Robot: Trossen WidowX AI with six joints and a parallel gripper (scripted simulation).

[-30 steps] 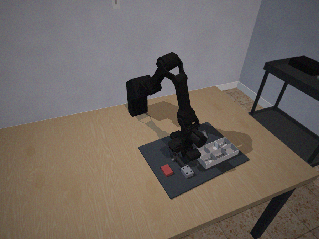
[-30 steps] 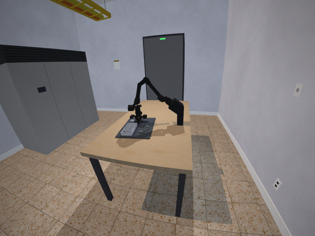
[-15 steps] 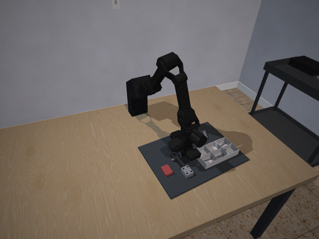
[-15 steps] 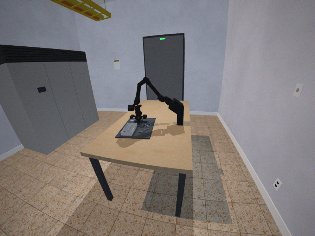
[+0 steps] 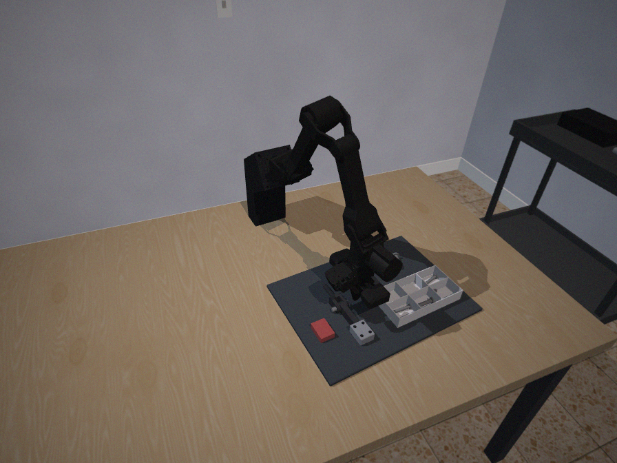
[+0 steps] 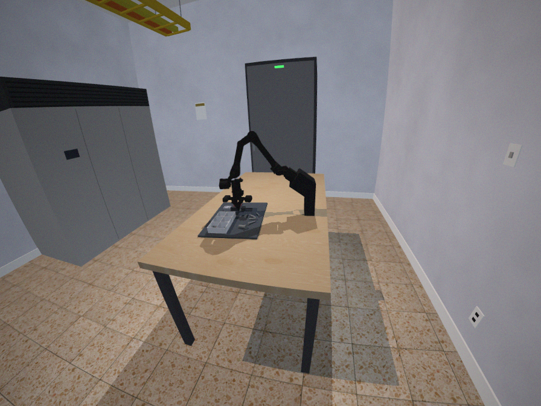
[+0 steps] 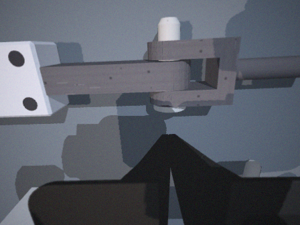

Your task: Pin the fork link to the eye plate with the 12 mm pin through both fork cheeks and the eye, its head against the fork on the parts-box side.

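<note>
Now: the eye plate 40 mm to the right of my hand, 40 mm below it and 20 mm ahead of it. Round my hand: light grey headed pin (60 mm behind, 50 mm below, 40 mm to the left); mat (60 mm to the left, 60 mm below, 10 mm behind); grey pin (50 mm to the right, 40 mm below).
</note>
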